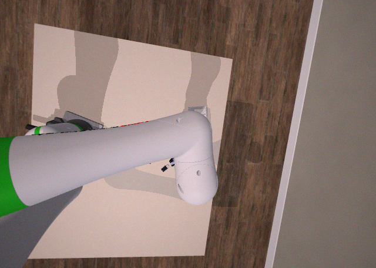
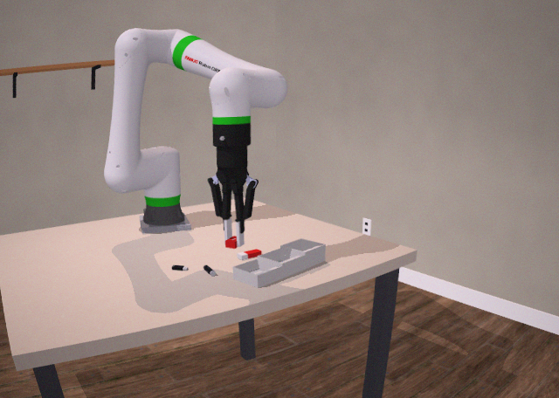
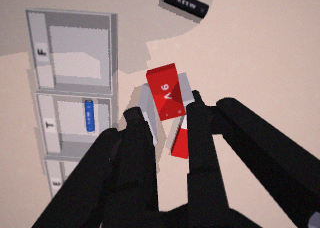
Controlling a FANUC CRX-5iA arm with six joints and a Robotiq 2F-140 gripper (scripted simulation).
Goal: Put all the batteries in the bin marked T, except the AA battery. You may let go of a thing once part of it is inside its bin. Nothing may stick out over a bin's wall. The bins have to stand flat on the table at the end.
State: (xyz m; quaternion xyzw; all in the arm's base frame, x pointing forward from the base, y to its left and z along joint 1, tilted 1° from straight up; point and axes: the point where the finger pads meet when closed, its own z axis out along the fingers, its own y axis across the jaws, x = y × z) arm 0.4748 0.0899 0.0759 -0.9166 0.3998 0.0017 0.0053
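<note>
Right now my hand is 70 mm short of the grey bin, 100 mm to the right of it and 70 mm above it. Also, from my hand: red block battery 10 mm behind, 10 mm to the left, 30 mm below; blue cylindrical battery 60 mm ahead, 90 mm to the left, 80 mm below; green die 30 mm behind, 130 mm to the left, 90 mm below.
</note>
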